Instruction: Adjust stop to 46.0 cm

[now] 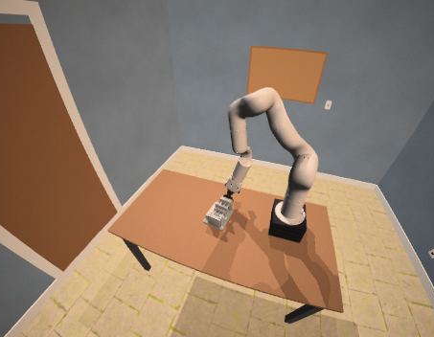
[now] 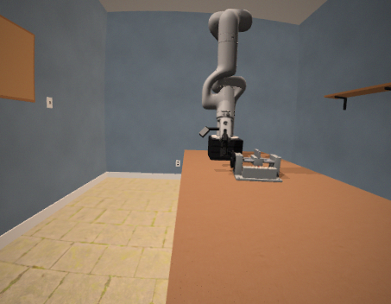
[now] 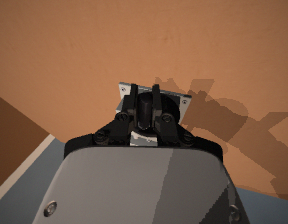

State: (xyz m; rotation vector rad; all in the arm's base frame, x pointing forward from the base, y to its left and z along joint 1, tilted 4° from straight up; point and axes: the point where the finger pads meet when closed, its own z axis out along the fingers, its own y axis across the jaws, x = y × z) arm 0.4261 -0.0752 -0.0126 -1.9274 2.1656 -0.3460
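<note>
Now: hand 2 cm to the right of the black handwheel and 1 cm above it. The rest, counted from my hand: dark round handwheel handle: 1 cm to the left.
</note>
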